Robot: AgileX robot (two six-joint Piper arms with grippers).
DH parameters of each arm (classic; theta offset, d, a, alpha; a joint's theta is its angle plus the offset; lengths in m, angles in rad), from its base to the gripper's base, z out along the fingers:
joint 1: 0 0.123 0 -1.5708
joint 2: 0.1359 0 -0.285 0
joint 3: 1.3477 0 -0.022 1.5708
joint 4: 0 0.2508 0 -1.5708
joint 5: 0 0 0.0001 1.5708
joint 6: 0 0.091 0 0
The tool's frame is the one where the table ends.
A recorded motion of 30 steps. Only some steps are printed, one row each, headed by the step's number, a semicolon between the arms.
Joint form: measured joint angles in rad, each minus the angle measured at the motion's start. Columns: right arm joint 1, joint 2, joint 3, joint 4, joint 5, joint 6; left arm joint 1, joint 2, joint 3, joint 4, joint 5, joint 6.
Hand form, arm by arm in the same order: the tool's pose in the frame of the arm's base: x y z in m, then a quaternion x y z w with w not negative. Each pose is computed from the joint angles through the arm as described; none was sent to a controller.
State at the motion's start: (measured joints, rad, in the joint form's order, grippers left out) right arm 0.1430 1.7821 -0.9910 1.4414 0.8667 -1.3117; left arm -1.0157 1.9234 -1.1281 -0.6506 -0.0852 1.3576
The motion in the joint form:
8: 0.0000 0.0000 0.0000 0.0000 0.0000 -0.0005; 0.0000 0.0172 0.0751 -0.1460 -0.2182 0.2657
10: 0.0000 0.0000 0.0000 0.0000 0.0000 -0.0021; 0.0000 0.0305 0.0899 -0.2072 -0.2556 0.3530
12: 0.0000 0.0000 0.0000 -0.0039 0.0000 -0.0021; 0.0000 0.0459 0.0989 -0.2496 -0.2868 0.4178
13: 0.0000 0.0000 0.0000 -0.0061 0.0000 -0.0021; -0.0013 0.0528 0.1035 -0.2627 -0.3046 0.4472
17: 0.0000 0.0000 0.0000 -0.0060 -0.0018 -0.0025; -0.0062 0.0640 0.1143 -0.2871 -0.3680 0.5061
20: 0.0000 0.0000 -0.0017 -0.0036 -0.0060 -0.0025; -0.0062 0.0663 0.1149 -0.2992 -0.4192 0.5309
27: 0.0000 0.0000 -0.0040 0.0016 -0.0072 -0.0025; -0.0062 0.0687 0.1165 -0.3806 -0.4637 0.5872
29: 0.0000 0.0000 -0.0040 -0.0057 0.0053 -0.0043; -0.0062 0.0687 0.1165 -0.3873 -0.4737 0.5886
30: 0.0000 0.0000 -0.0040 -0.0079 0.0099 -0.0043; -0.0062 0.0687 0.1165 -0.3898 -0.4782 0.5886
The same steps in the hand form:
8: 0.3282 0.1168 0.2005 -0.18073 0.84517 0.41944 0.27766; 0.2286 -0.3319 0.1585 0.67333 0.56242 0.05539 0.47669
10: 0.3282 0.1168 0.2005 -0.18140 0.84502 0.41922 0.27800; 0.2302 -0.3276 0.1507 0.67854 0.55942 0.08165 0.46900
12: 0.3280 0.1167 0.2003 -0.18297 0.84535 0.41829 0.27738; 0.2317 -0.3246 0.1434 0.68347 0.55625 0.10353 0.46123
13: 0.3279 0.1167 0.2002 -0.18385 0.84553 0.41776 0.27703; 0.2320 -0.3234 0.1404 0.68696 0.55185 0.11530 0.45853
17: 0.3280 0.1166 0.2002 -0.18364 0.84579 0.41704 0.27748; 0.2335 -0.3204 0.1366 0.68819 0.54112 0.14875 0.45985
20: 0.3287 0.1165 0.2005 -0.18221 0.84600 0.41594 0.27942; 0.2367 -0.3186 0.1385 0.68007 0.53748 0.17196 0.46802
27: 0.3295 0.1166 0.2013 -0.18032 0.84538 0.41665 0.28146; 0.2396 -0.3138 0.1380 0.66580 0.55230 0.19455 0.46241
29: 0.3283 0.1171 0.2014 -0.18636 0.84374 0.41947 0.27824; 0.2402 -0.3132 0.1385 0.66208 0.55454 0.19808 0.46357
30: 0.3279 0.1173 0.2015 -0.18810 0.84315 0.42071 0.27698; 0.2405 -0.3130 0.1387 0.66035 0.55554 0.19957 0.46420

